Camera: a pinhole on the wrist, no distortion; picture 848 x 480 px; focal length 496.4 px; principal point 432.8 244.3 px. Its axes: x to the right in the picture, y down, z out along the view. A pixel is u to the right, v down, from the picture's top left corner.
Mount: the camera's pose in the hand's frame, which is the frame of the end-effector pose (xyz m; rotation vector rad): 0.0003 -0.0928 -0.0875 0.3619 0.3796 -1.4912
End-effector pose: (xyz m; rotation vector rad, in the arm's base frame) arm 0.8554 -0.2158 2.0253 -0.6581 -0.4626 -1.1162
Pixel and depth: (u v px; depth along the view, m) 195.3 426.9 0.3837
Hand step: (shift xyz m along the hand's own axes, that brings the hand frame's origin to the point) 0.1418 -0.0986 0.3377
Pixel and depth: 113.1 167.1 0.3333
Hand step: -0.0534 -0.0573 0.3071
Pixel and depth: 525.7 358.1 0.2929
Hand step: 0.0762 -0.2723 0.1477
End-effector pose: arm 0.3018 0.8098 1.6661 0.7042 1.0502 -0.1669
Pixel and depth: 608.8 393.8 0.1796
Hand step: 0.0610 -0.2289 0.0430
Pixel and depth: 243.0 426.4 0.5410
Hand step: 0.2015 -0.1472 0.4882
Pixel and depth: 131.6 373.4 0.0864
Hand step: 0.0224 -0.0847 0.0133
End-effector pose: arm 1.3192 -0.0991 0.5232 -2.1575 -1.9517 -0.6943
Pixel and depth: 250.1 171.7 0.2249
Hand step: -0.0312 -0.1238 0.1503
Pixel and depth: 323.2 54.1 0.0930
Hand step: -0.0341 -0.1189 0.0046
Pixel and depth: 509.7 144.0 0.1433
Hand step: -0.0245 -0.1795 0.0297
